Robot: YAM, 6 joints.
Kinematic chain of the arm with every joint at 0, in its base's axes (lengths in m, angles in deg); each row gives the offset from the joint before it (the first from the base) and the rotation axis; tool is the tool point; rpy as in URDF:
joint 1: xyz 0 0 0.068 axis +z
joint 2: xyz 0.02 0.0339 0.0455 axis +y
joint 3: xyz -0.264 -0.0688 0 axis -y
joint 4: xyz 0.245 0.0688 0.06 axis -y
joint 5: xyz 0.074 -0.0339 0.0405 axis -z
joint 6: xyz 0.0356 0 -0.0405 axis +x
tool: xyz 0 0 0 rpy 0 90 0
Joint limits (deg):
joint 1: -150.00..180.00
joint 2: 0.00..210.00
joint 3: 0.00..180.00
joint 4: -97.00..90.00
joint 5: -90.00..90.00
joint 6: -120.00..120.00
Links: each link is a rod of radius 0.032 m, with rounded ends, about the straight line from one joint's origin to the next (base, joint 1, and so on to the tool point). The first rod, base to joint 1, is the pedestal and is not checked.
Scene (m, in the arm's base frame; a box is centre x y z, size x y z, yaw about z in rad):
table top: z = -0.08
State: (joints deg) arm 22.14 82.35 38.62 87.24 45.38 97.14
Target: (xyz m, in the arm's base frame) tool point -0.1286 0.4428 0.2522
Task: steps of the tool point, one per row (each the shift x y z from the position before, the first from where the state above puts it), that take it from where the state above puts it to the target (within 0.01 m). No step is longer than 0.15 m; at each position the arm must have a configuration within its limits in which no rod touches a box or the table.
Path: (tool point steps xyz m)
1: -0.0028 0.0833 -0.0022
2: -0.0292 0.0857 -0.0057
3: -0.0570 0.0793 -0.0092
4: -0.0828 0.0640 -0.0128
5: -0.1038 0.0403 -0.0160
6: -0.1174 0.0100 -0.0192

